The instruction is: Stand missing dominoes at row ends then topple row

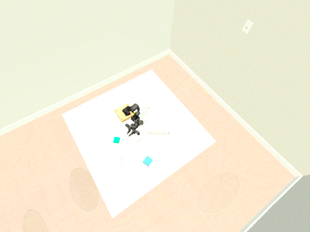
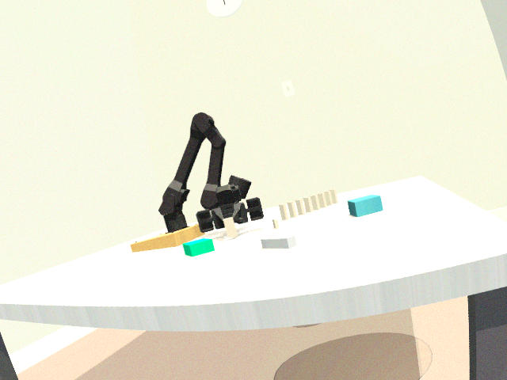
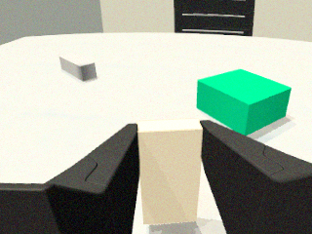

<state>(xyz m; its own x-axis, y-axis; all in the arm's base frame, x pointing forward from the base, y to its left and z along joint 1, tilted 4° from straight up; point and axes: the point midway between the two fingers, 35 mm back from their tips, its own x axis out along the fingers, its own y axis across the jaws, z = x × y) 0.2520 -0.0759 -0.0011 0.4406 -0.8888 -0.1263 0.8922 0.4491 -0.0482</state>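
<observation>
The green block is 130 mm to the right of my gripper tip, 40 mm below it and 20 mm behind it. From my gripper tip the other things lie so: small grey piece 380 mm to the left, 230 mm behind, 40 mm below; pale grey block 210 mm ahead, 180 mm to the right, 40 mm below; cyan block 350 mm ahead, 80 mm to the left, 30 mm below.
</observation>
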